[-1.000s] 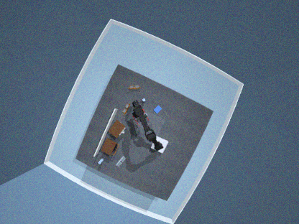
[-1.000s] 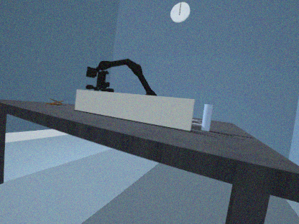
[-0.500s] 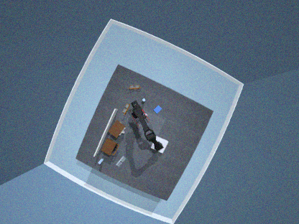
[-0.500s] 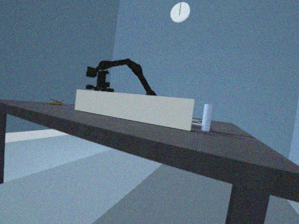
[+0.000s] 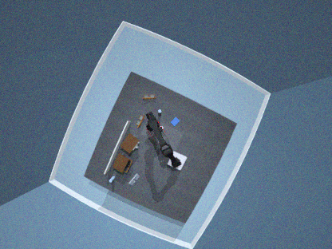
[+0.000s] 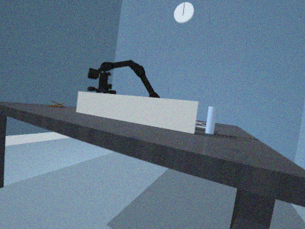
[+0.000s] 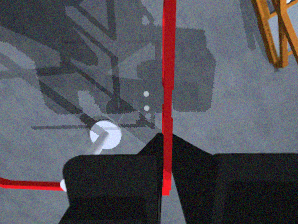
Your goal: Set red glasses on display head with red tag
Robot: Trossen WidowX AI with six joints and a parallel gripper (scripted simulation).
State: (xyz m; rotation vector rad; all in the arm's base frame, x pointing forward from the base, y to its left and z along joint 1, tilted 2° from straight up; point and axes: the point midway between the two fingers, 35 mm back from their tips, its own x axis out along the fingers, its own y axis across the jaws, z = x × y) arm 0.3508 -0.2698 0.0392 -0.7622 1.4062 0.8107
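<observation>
My gripper tip is now 7 cm past the small white disc, 2 cm to the right of it and 4 cm above it. Also, from my gripper tip: long pale board 26 cm ahead, 39 cm to the left, 1 cm below; blue square 18 cm behind, 10 cm to the right, 6 cm below.
</observation>
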